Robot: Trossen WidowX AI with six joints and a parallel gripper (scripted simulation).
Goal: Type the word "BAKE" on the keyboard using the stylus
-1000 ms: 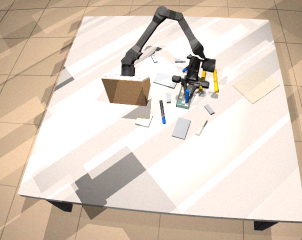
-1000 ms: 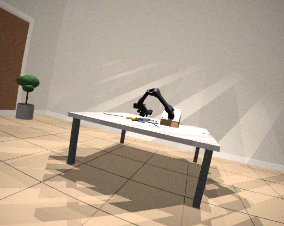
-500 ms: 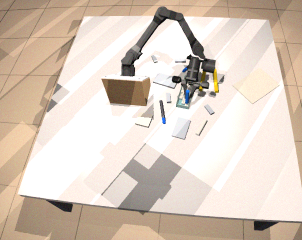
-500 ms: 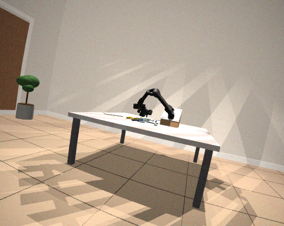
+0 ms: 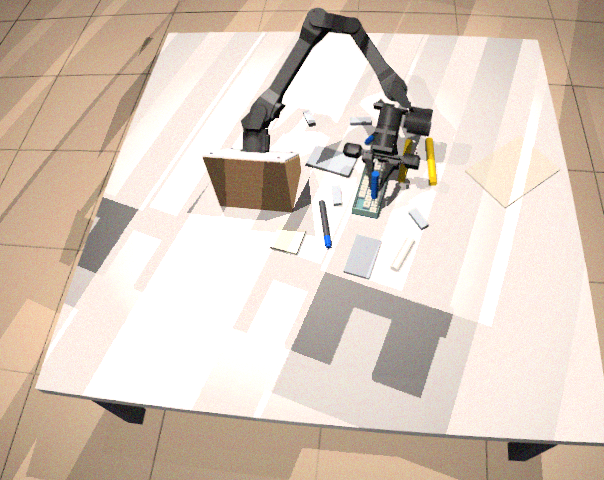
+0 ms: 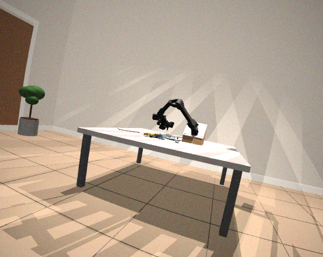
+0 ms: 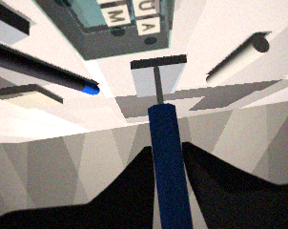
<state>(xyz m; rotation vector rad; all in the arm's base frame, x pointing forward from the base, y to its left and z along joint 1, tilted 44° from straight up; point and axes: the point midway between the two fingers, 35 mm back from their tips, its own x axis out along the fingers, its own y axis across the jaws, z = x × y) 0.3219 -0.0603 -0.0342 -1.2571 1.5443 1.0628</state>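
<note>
Right now my gripper tip is 10 cm past the grey block, 10 cm above it and 5 cm to the right of it. Also, from my gripper tip: cream pad 21 cm behind, 10 cm to the right, 10 cm below; then blue stylus 1 cm below; then white cylinder 12 cm to the right, 9 cm below, 8 cm ahead.
</note>
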